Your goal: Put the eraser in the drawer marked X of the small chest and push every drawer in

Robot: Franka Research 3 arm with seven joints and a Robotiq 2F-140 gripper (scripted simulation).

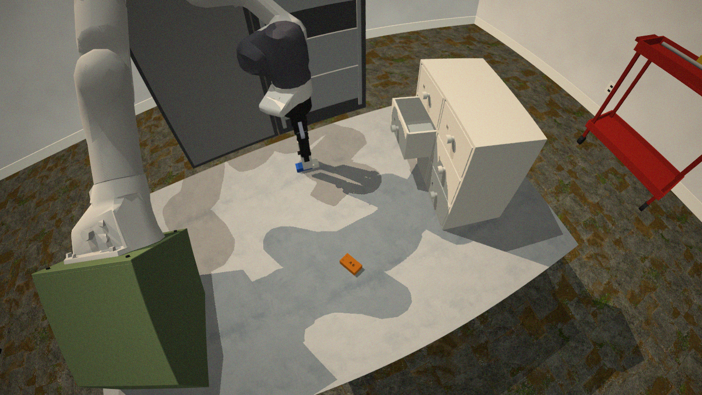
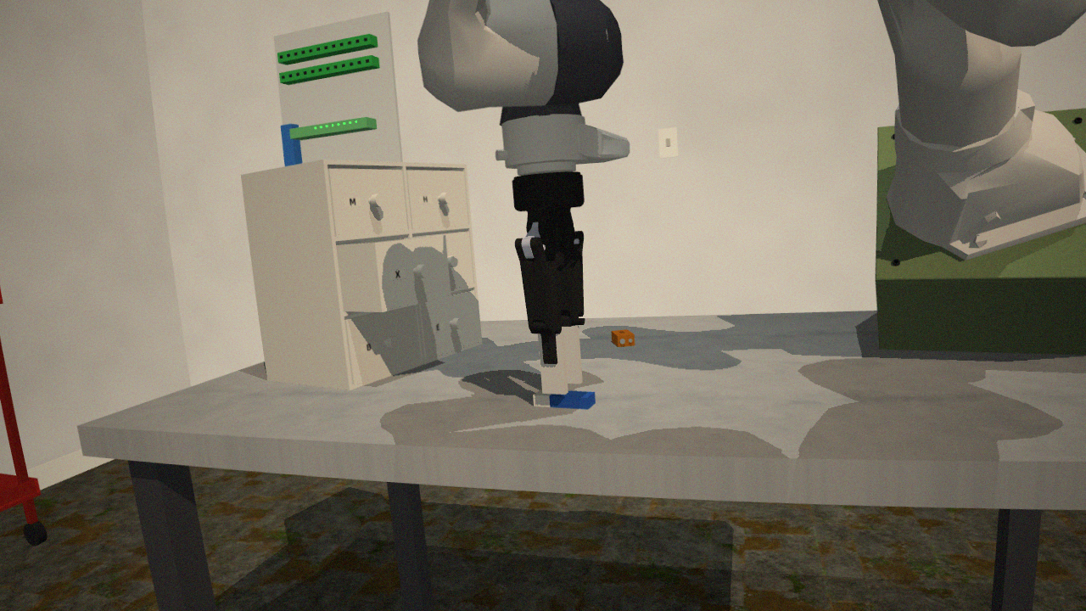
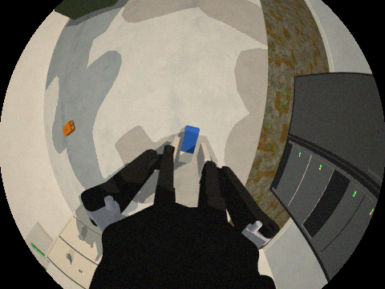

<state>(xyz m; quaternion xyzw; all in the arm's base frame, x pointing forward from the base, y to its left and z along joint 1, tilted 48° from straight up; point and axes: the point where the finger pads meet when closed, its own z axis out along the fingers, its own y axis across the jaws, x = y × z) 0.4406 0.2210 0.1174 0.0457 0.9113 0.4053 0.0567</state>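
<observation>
Now: hand 5 cm above the eraser and 1 cm short of it. The rest, counted from my hand: drawer marked X: 31 cm ahead, 9 cm to the right, 8 cm above; small orange block: 32 cm to the right, 4 cm below, 2 cm ahead.
</observation>
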